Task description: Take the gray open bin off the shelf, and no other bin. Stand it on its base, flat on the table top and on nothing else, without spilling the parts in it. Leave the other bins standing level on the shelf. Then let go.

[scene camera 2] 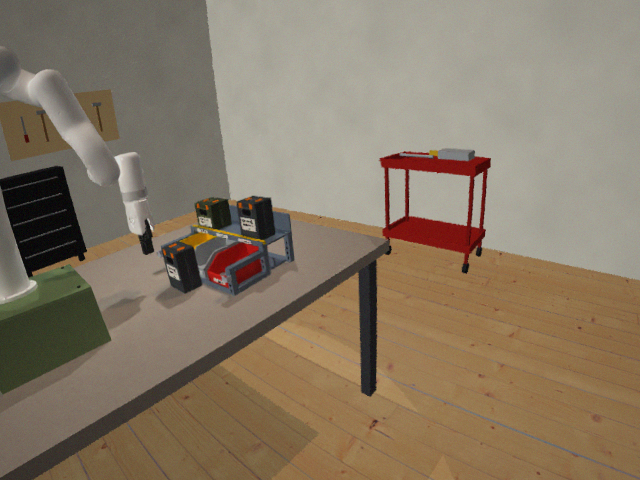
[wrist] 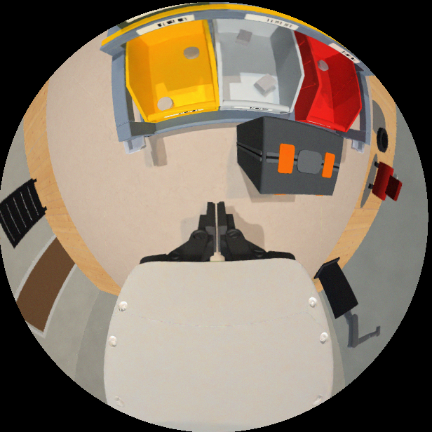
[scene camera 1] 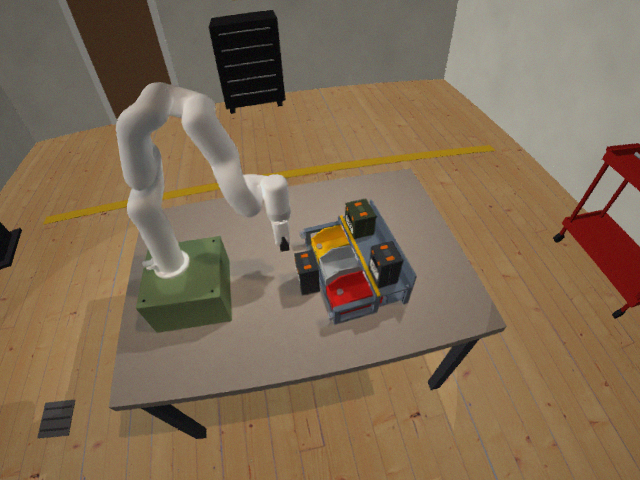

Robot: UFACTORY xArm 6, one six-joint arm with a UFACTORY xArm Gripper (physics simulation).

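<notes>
The gray open bin stands on the lower level of the shelf, between the yellow bin and the red bin. Two small gray parts show inside the gray bin in the wrist view. My gripper is shut and empty. It hangs above the table top, in front of the shelf and apart from the bins.
A dark case with orange latches stands upright on the table in front of the gray and red bins. A green case and another dark case stand on the shelf's upper level, behind the bins.
</notes>
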